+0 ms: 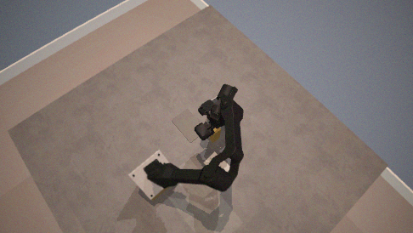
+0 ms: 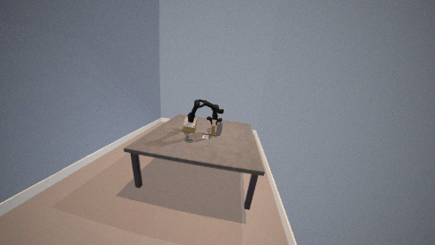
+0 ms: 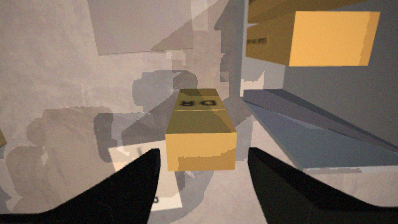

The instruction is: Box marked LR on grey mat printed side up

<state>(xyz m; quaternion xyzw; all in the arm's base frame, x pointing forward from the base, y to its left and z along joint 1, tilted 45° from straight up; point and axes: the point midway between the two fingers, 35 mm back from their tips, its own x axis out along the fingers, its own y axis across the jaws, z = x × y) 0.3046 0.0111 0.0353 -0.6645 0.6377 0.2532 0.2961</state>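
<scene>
The grey mat lies 5 cm behind my gripper tip, 13 cm to the left of it and 12 cm below it.
</scene>
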